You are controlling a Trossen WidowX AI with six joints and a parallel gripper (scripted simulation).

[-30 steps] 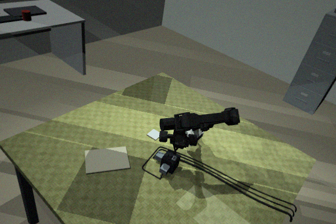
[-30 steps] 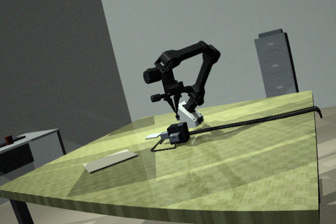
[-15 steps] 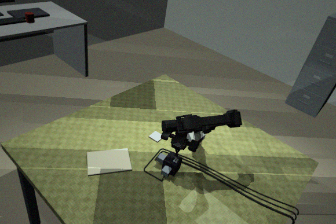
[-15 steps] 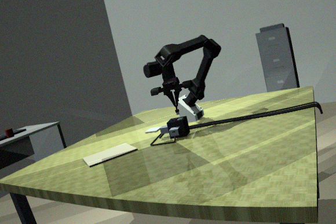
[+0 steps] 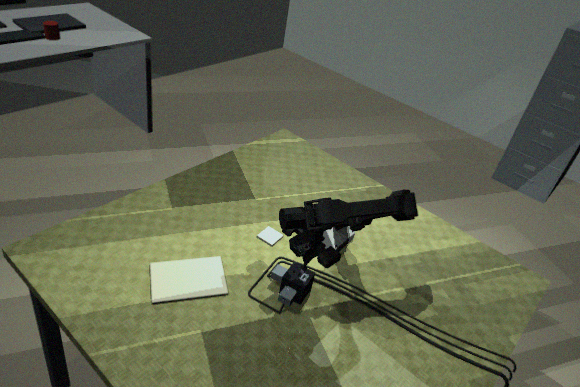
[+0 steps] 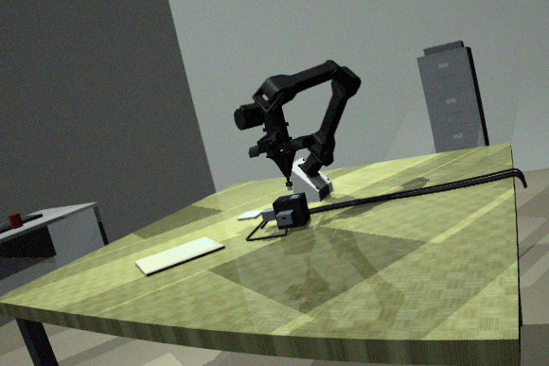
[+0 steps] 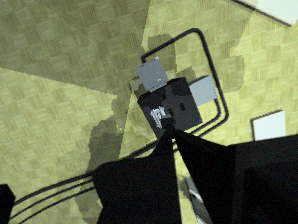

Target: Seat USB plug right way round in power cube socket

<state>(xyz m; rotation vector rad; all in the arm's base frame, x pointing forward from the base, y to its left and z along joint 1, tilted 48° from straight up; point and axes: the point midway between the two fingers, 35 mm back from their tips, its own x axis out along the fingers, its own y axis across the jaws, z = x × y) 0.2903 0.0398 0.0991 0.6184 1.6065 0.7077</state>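
Right now my gripper tip is 20 mm above the grey USB plug. The rest, counted from my gripper tip: white card 240 mm to the right, 130 mm below, 90 mm behind; then white sheet 250 mm to the right, 240 mm ahead, 130 mm below.
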